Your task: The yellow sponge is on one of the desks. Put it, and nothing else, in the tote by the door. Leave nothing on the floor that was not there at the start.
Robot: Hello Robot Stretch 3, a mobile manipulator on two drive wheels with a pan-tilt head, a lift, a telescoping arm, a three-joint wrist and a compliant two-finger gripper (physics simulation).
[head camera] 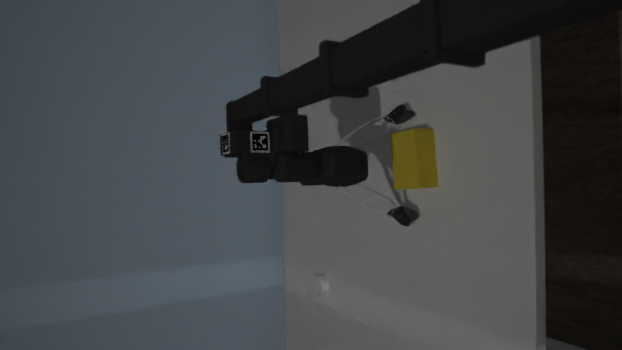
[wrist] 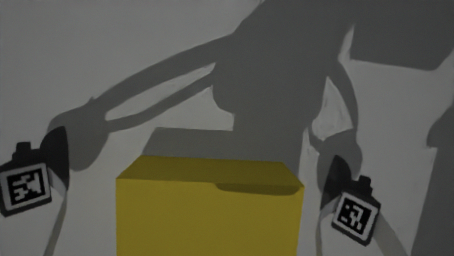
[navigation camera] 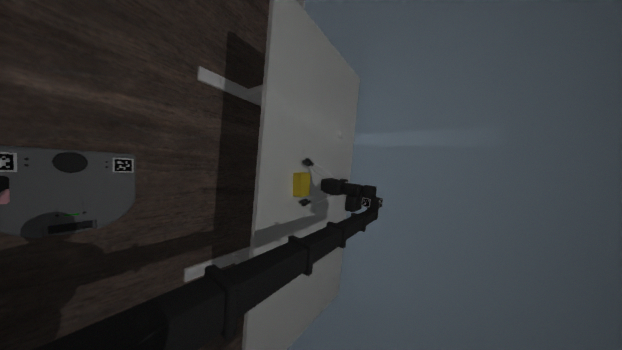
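Pixels of known places: robot's base, origin of the base link: [navigation camera: 71, 161].
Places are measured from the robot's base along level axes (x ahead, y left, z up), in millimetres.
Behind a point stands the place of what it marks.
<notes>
The yellow sponge [head camera: 416, 159] @(x -28, y -582, z 766 mm) [navigation camera: 301, 185] @(x -31, y -584, z 765 mm) [wrist: 207, 220] is a block lying on the pale desk [head camera: 480, 250] @(x 120, y -497, z 721 mm) [navigation camera: 310, 100] @(x 354, y -659, z 720 mm) [wrist: 100, 40]. My gripper [head camera: 402, 164] @(x -21, y -639, z 720 mm) [navigation camera: 306, 182] @(x -21, y -639, z 720 mm) [wrist: 202, 162] @(x -21, y -639, z 720 mm) is open low over the desk, with one fingertip on each side of the sponge. In the wrist view there is a gap at both sides, wider at the left finger than at the right. The sponge's lower part is cut off by the frame there. The tote does not show in these views.
A small white object [head camera: 322, 284] @(x 248, y -940, z 738 mm) [navigation camera: 339, 134] @(x 249, y -941, z 731 mm) is on the desk near the blue wall [head camera: 125, 175] @(x -32, y -1210, z 1133 mm) [navigation camera: 475, 225] @(x -181, y -1204, z 1389 mm). The extended arm [head camera: 380, 60] @(x -92, y -314, z 1064 mm) [navigation camera: 270, 265] @(x -83, y -174, z 1061 mm) crosses above the desk. My base [navigation camera: 107, 187] @(x -93, y -87, z 160 mm) stands on the dark wood floor [navigation camera: 125, 100] @(x 299, y -152, z 1 mm), off the desk's front edge.
</notes>
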